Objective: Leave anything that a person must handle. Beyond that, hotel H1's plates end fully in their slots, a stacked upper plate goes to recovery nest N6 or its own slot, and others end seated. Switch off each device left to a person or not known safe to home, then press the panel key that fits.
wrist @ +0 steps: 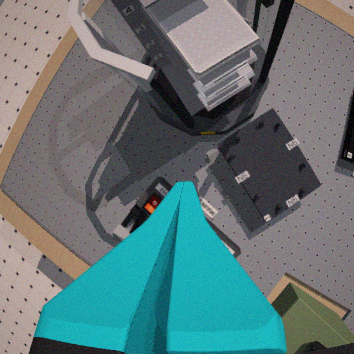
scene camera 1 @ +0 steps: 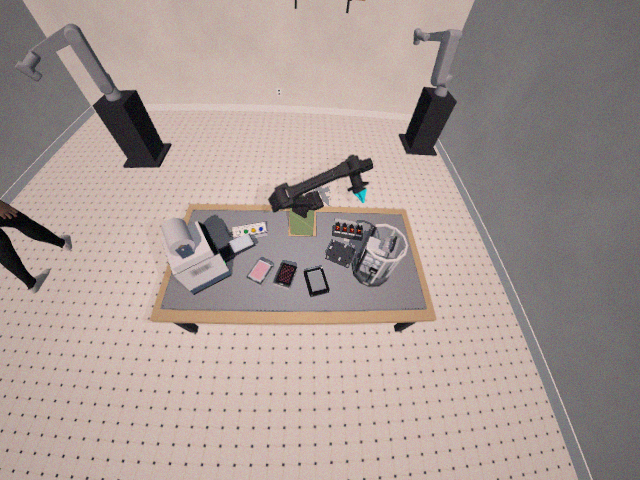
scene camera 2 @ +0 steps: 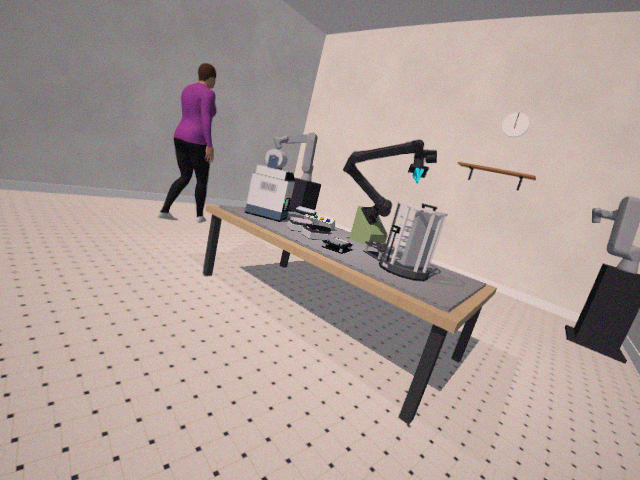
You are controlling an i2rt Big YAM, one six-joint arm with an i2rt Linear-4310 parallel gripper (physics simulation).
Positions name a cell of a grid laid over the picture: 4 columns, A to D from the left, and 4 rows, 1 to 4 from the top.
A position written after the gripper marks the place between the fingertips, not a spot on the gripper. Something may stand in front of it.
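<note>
Wrist view: the gripper (wrist: C3), shut and holding nothing, and a clear plate hotel (wrist: B1).
</note>
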